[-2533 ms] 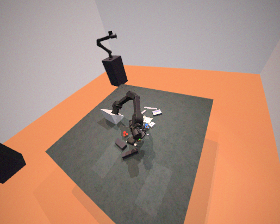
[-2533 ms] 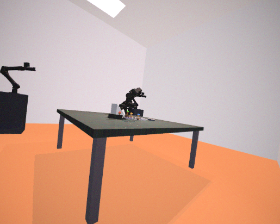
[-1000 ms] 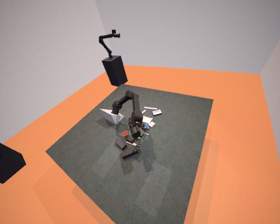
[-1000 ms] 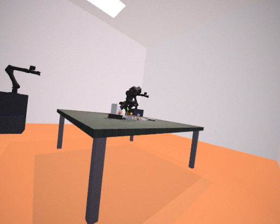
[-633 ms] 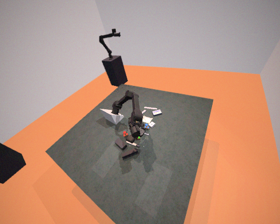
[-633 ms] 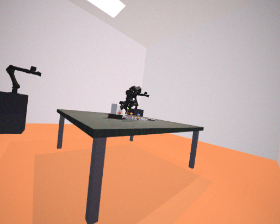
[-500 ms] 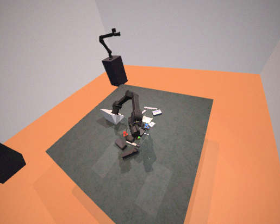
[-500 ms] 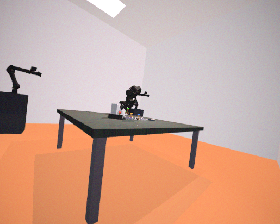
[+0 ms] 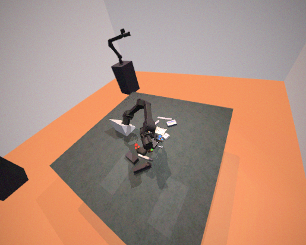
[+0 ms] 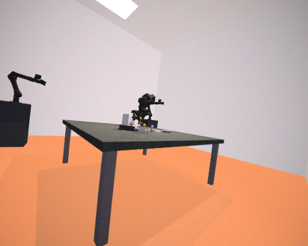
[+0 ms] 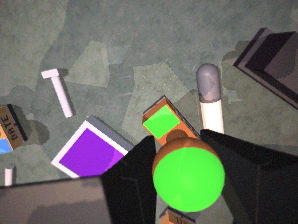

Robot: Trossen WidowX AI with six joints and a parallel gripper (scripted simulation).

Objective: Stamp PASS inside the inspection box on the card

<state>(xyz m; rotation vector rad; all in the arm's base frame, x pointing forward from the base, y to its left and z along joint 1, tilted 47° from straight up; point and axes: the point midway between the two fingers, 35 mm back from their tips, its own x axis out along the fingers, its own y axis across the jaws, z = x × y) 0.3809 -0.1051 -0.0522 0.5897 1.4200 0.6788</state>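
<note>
The purple ink pad is 6 cm behind my gripper tip, 6 cm to the left of it and 8 cm below it. Round my gripper tip: green-knobbed stamp (right at my gripper tip); then red-knobbed stamp (15 cm behind, 1 cm to the right, 6 cm below); then white marker (2 cm behind, 4 cm to the right, 7 cm below).
</note>
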